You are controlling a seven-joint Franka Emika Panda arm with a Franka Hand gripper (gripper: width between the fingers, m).
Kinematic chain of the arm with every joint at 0, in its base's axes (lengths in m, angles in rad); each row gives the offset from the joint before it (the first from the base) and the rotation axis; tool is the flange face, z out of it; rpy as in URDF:
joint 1: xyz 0 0 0.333 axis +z
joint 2: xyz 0 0 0 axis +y
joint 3: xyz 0 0 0.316 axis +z
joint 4: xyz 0.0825 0 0 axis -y
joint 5: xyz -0.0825 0 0.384 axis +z
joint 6: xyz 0 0 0 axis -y
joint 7: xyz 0.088 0 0 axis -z
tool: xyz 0 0 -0.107 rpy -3.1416 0 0
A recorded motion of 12 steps. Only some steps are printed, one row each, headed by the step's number.
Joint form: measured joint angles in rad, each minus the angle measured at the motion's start. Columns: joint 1, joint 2, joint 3, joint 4, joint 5, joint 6, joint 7.
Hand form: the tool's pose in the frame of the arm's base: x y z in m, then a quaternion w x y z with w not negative. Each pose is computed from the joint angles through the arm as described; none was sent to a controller.
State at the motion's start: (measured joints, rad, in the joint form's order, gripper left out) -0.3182 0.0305 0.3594 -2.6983 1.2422 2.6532 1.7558
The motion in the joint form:
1: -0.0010 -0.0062 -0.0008 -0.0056 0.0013 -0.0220 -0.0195
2: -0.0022 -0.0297 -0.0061 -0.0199 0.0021 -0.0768 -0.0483
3: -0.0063 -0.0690 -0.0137 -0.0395 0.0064 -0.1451 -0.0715
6: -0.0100 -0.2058 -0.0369 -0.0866 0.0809 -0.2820 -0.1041
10: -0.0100 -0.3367 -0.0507 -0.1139 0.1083 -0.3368 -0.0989
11: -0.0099 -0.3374 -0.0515 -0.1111 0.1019 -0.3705 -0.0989
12: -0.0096 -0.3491 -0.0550 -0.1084 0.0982 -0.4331 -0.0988
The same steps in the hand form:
1: 0.3827 -0.0071 0.2071 0.13445 -0.14510 0.95282 0.23022
2: 0.3772 -0.0037 0.2094 0.13389 -0.16146 0.94561 0.24865
3: 0.3704 -0.0010 0.2155 0.13666 -0.17370 0.93700 0.27052
6: 0.3589 0.0025 0.2454 0.17627 -0.17059 0.91788 0.31198
10: 0.3555 0.0019 0.2799 0.21816 -0.17474 0.90741 0.31381
11: 0.3554 0.0062 0.2807 0.21408 -0.18187 0.90221 0.32727
12: 0.3546 0.0134 0.2852 0.21148 -0.19233 0.89159 0.35123

